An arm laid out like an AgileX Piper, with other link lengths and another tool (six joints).
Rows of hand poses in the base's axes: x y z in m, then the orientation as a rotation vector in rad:
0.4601 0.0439 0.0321 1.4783 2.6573 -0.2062
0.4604 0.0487 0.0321 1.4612 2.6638 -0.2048
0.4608 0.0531 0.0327 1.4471 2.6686 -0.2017
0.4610 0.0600 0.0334 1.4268 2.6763 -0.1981
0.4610 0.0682 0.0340 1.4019 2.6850 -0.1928
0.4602 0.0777 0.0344 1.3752 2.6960 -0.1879
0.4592 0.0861 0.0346 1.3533 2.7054 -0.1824
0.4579 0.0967 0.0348 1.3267 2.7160 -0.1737
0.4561 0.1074 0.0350 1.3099 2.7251 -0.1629
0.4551 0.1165 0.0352 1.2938 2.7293 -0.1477
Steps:
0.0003 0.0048 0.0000 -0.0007 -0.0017 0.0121
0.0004 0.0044 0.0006 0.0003 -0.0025 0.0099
0.0002 0.0069 0.0007 0.0003 -0.0026 0.0144
0.0000 0.0082 0.0006 0.0007 -0.0039 0.0175
-0.0008 0.0095 0.0004 0.0011 -0.0024 0.0192
-0.0010 0.0084 0.0002 0.0020 -0.0020 0.0159
-0.0013 0.0106 0.0002 0.0034 -0.0035 0.0192
-0.0018 0.0107 0.0002 0.0062 -0.0019 0.0129
-0.0010 0.0091 0.0002 0.0069 -0.0070 0.0115

